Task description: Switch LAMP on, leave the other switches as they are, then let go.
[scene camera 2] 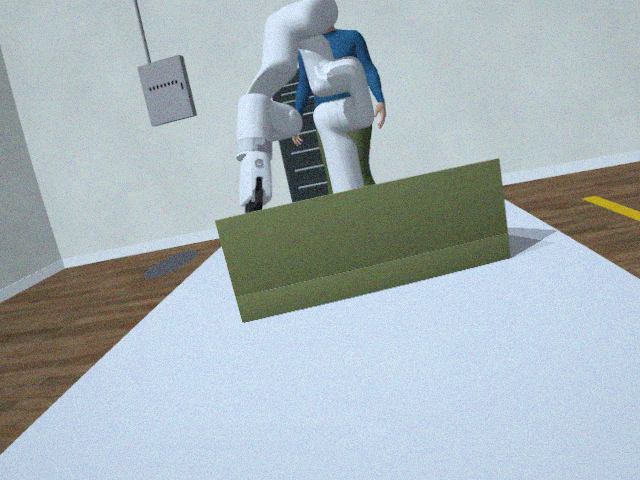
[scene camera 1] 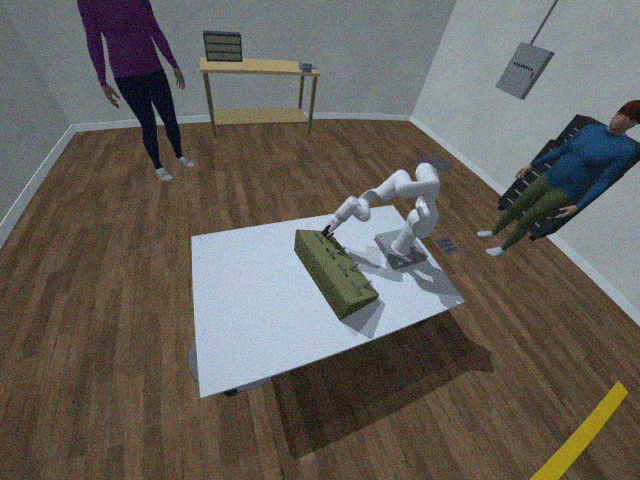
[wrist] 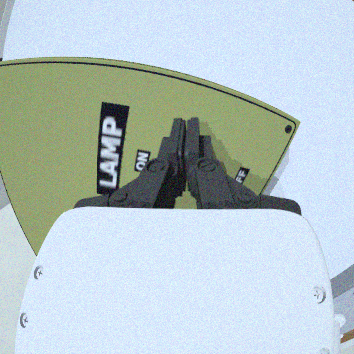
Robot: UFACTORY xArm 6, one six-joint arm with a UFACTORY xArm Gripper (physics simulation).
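Places are measured from the arm's base along level axes (x up, y right, z ahead), in millimetres.
Where they show: gripper, between the fingertips: (scene camera 1: 323,234) (wrist: 187,135); arm's base, origin of its link: (scene camera 1: 400,248).
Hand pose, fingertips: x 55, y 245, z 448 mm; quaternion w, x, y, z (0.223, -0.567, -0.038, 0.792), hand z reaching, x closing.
Each offset is from my fingertips to the top centre of the thing. "spot": to the spot under its first point. Level surfaces: height alone.
An olive-green switch box (scene camera 1: 321,269) (scene camera 2: 361,222) (wrist: 60,115) lies on the white table; its back faces scene camera 2. In the wrist view, its face shows the LAMP label {dx +23, dy -33, dz +49 mm} (wrist: 112,147), the ON label {spot: dx +7, dy -31, dz +25 mm} (wrist: 142,160) and a partly covered OFF label {spot: dx -33, dy -22, dz -52 mm} (wrist: 242,175). The LAMP lever does not show there, so its position cannot be told. Other levers (scene camera 1: 354,267) (scene camera 1: 368,284) stick out along the box in scene camera 1. My gripper (scene camera 1: 324,233) (wrist: 187,135) is shut and empty, over the LAMP end between the ON and OFF labels. Contact with the lever cannot be seen.
The white table {dx -108 mm} (scene camera 1: 242,310) (scene camera 2: 361,387) carries the box and the arm's base plate (scene camera 1: 385,242). A person in blue (scene camera 1: 584,155) stands beyond the arm, another in purple (scene camera 1: 126,41) farther back. A wooden bench (scene camera 1: 258,67) stands by the back wall.
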